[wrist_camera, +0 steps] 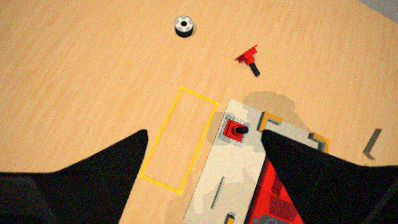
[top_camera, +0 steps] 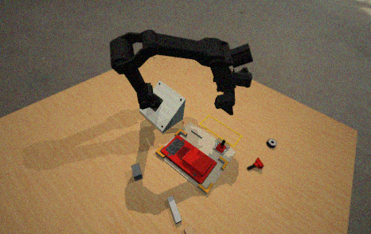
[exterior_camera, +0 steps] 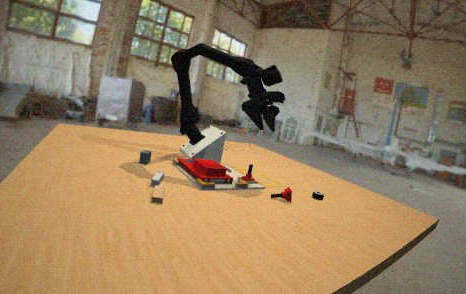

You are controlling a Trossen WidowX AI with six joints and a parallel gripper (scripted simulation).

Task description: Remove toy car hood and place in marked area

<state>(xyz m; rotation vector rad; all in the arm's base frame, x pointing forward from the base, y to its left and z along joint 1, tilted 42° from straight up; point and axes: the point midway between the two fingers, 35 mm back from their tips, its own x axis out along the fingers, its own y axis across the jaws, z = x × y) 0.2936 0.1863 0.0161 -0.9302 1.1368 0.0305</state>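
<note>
Right now my gripper tip is 20 cm to the left of the red hood, 14 cm above it and 2 cm short of it. Also, from my gripper tip: pale fixture plate: 17 cm to the right, 16 cm below, 1 cm behind; black wheel: 19 cm ahead, 17 cm below, 12 cm to the left.
</note>
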